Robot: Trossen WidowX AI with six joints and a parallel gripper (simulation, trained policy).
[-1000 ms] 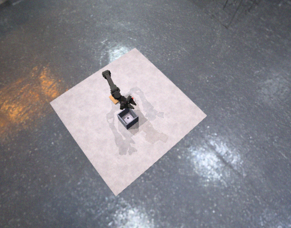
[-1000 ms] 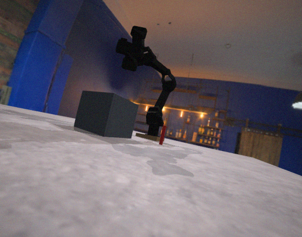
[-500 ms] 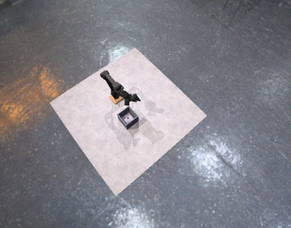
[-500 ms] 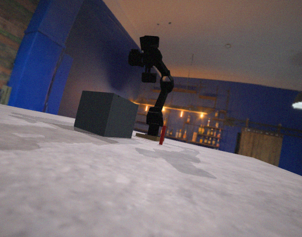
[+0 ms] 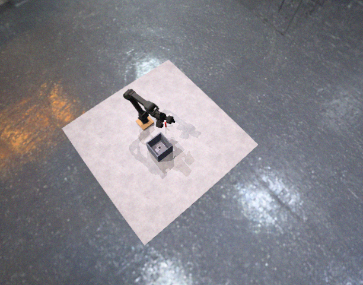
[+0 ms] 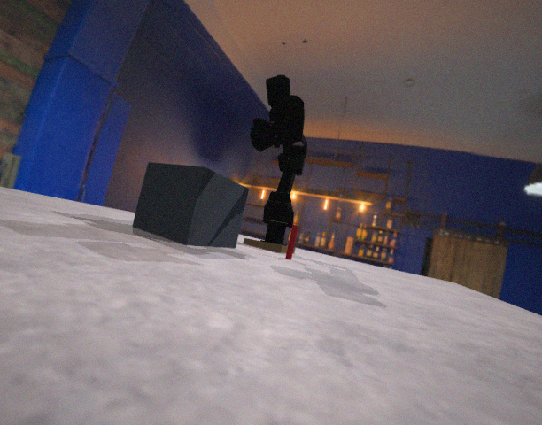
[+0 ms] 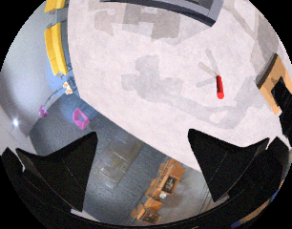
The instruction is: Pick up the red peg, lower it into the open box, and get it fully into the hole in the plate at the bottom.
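Now: the red peg 80 mm behind my gripper tip, 10 mm to the right of it and 170 mm below it. Also, from my gripper tip: light plate (80 mm ahead, 180 mm to the right, 170 mm below).
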